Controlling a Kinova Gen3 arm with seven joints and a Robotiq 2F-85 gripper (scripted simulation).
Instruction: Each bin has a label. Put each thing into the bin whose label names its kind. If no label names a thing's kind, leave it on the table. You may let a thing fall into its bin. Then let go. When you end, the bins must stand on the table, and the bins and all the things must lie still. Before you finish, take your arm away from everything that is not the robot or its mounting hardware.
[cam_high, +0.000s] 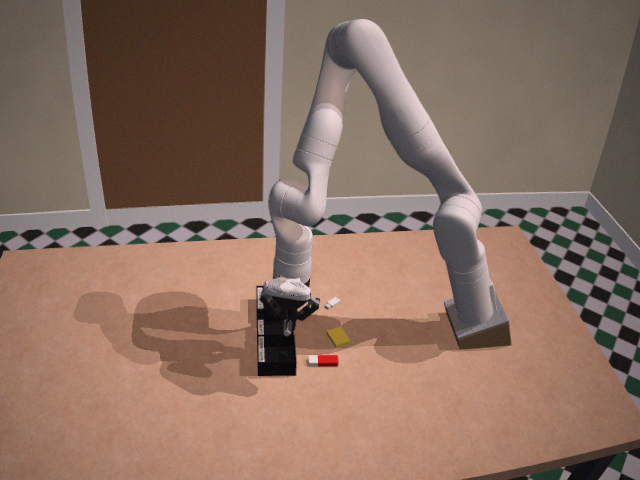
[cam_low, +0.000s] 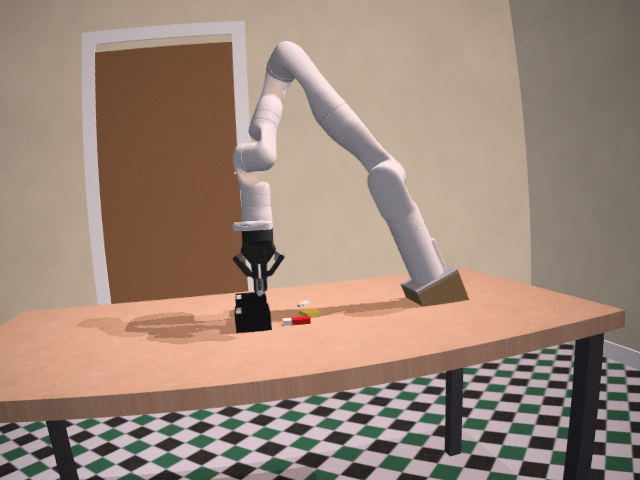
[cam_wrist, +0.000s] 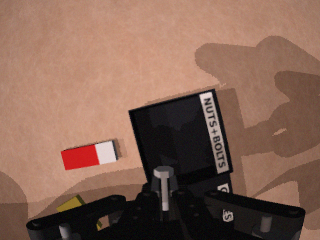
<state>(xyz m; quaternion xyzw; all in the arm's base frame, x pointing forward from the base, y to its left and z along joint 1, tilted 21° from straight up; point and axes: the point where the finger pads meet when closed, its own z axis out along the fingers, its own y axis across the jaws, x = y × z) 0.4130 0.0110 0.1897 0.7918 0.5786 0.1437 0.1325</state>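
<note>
Now: hand 7 cm past the red-and-white block, 4 cm to the right of it and 9 cm above it. The rest, counted from my hand: bolt 1 cm to the left, 2 cm below; then red battery 1 cm behind, 14 cm to the right, 8 cm below; then yellow block 12 cm behind, 3 cm to the right, 9 cm below.
</note>
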